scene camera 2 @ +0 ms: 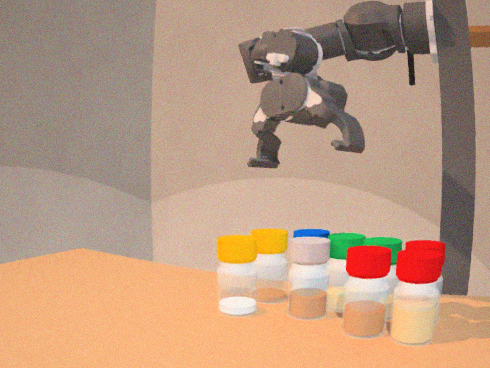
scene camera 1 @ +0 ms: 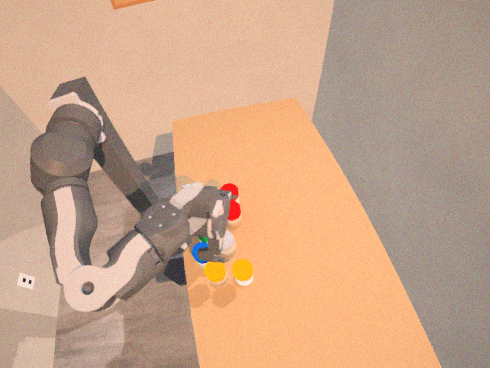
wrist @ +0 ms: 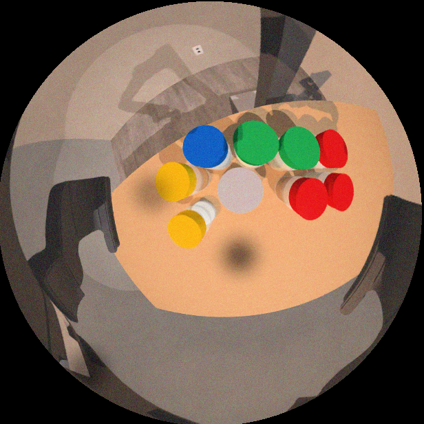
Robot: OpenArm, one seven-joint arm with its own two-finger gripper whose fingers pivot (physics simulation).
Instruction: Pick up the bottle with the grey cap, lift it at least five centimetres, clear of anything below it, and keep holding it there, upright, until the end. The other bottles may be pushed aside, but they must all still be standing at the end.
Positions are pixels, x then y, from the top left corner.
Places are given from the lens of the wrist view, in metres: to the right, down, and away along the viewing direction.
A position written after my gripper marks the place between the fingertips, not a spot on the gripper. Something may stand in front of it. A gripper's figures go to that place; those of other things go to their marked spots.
my gripper (wrist: 208, 238): 0.00, 0.01, 0.04
blue-capped bottle (wrist: 204, 146): -0.01, -0.08, 0.13
red-capped bottle (wrist: 308, 197): 0.12, -0.02, 0.12
green-capped bottle (wrist: 255, 143): 0.05, -0.08, 0.12
